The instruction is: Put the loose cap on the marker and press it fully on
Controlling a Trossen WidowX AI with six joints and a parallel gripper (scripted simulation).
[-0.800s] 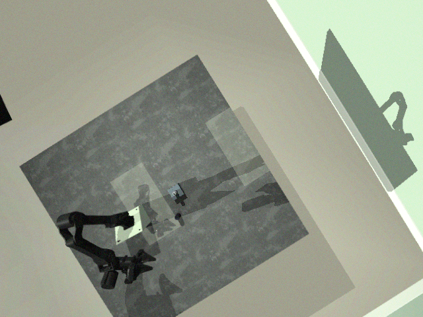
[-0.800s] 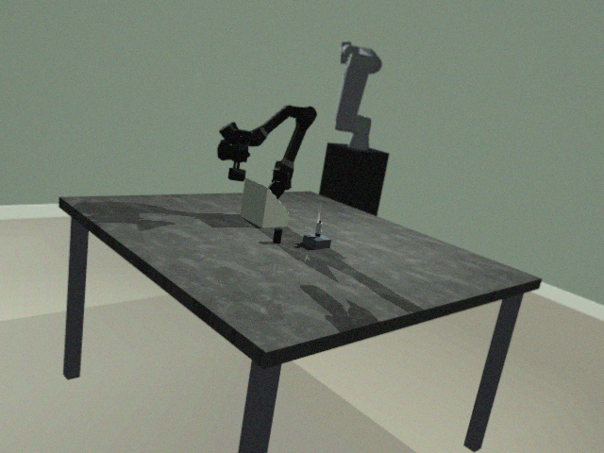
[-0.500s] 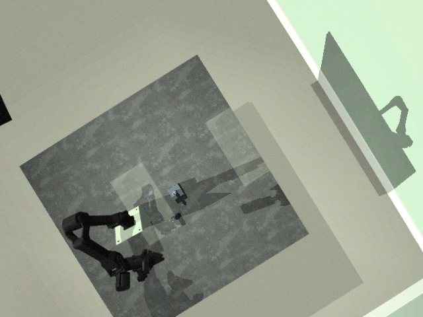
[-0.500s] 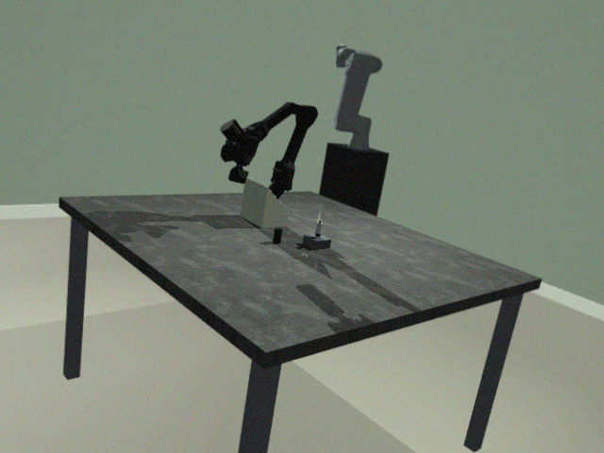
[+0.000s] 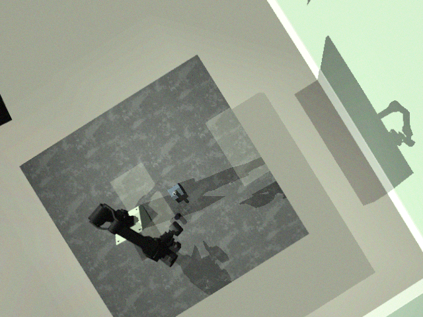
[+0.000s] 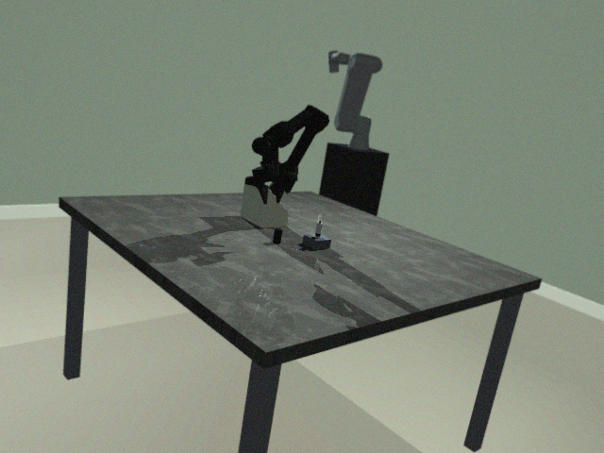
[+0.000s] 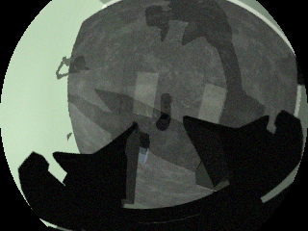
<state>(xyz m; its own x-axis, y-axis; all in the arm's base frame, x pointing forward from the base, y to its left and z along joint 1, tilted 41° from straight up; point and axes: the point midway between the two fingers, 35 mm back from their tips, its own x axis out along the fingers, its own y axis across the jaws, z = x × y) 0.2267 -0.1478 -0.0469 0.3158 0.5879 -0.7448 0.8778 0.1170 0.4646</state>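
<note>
My gripper tip is now 1 cm short of the cap, 4 cm to the right of it and 12 cm above it.
</note>
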